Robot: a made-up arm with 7 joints.
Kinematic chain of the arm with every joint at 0, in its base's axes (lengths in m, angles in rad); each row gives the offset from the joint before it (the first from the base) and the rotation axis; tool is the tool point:
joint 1: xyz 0 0.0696 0 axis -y
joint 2: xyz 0 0.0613 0 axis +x
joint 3: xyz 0 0 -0.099 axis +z
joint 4: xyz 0 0 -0.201 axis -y
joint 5: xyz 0 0 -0.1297 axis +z
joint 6: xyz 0 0 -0.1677 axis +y
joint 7: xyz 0 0 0 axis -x
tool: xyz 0 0 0
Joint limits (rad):
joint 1: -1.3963..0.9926
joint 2: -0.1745..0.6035
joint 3: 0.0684..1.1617
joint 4: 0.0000..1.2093
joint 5: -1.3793..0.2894
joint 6: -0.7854..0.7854
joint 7: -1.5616..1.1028
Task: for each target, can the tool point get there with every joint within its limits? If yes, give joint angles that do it. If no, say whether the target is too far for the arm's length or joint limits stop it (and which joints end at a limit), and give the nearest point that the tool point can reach.
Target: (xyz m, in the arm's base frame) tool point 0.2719 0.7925 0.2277
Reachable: no: too far | nearest point 0.2580 0.5487 0.0218 | short by 0.319 m
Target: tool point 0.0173 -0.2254 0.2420
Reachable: no: joint limits stop it (at a limit: joint 1, joint 2, joint 3, joint 4) | nearest point 0.4886 0.0793 0.0125 | short by 0.606 m
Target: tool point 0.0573 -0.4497 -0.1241
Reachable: no: joint limits stop it (at a limit: joint 2, joint 3, joint 4) | nearest point 0.2049 0.0793 -0.4437 | short by 0.635 m
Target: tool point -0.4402 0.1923 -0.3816
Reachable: yes | joints -0.9607 -0.0619 1.0130 0.3951 -0.0271 -0.1218 0.1528
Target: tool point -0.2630 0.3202 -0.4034
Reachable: yes | joints -0.9060 -0.0356 0.9237 1.0468 -0.2365 -0.3985 0.7070
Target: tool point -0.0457 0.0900 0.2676
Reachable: no: joint limits stop it (at a limit: joint 1, joint 2, joint 4) | nearest point 0.3781 0.4378 0.0661 | short by 0.584 m
